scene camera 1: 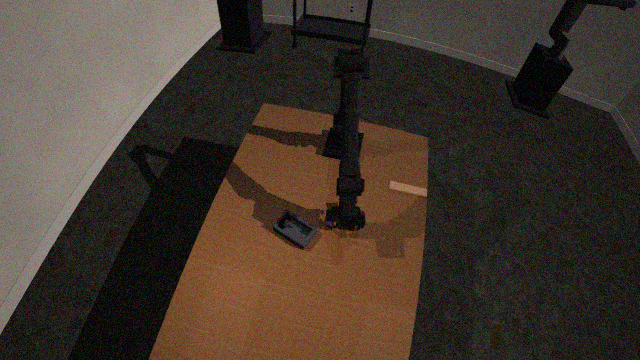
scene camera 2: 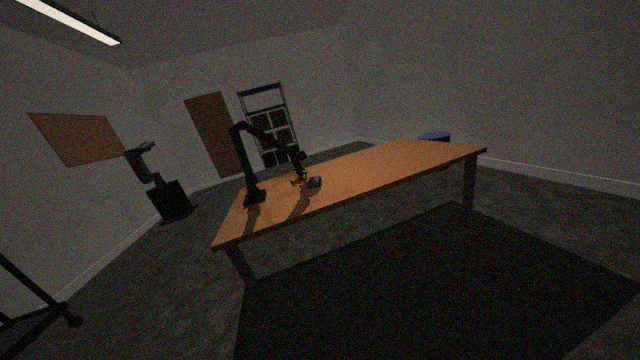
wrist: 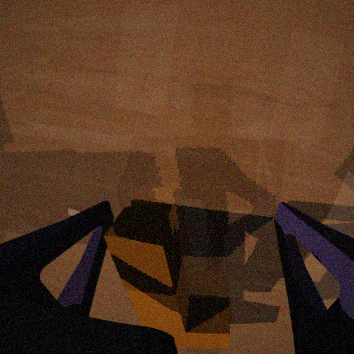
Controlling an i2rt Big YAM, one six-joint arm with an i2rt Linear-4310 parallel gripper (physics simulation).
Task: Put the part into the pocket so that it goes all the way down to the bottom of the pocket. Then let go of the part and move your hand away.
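Places are measured from the arm's base along level axes (x right, y ahead, z up), in millimetres.
Pixels of known places: gripper, between the fingertips: (scene camera 1: 344, 229) (scene camera 2: 303, 178) (wrist: 191, 210); arm's base, origin of its link: (scene camera 2: 254, 195).
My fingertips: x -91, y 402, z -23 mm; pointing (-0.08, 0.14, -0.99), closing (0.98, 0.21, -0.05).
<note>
For each thing: its top centre in the pictures, then the offset to it from my fingertips. Level surfaces: height alone.
- orange part, centre of its top: (wrist: 178, 306) (scene camera 2: 297, 178) dx +5, dy -54, dz +25 mm
- dark grey-blue block with the pocket, centre of its top: (scene camera 1: 294, 227) (scene camera 2: 313, 179) dx +178, dy +57, dz +31 mm
- wooden table, height of its surface: dz -6 mm
The orange part (scene camera 2: 295, 183) (wrist: 145, 257) lies on the table; in the wrist view it is partly in shadow, low in the picture between my fingers and nearer the left one. In scene camera 1 the arm hides it. The dark grey-blue block with the pocket (scene camera 1: 289, 238) (scene camera 2: 314, 183) sits beside my gripper, to its left in scene camera 1. Its pocket opening faces up, and no orange shows in it. My gripper (scene camera 1: 344, 225) (scene camera 2: 301, 177) (wrist: 191, 210) is open and empty, pointing down low over the part. Its exact height is hard to tell.
The wooden table (scene camera 1: 280, 300) (scene camera 2: 400, 155) carries the arm's base (scene camera 2: 254, 197). A pale strip (scene camera 1: 408, 188) lies at the table's right side in scene camera 1. Shadows of the arm fall around the block and the part. The light is dim.
</note>
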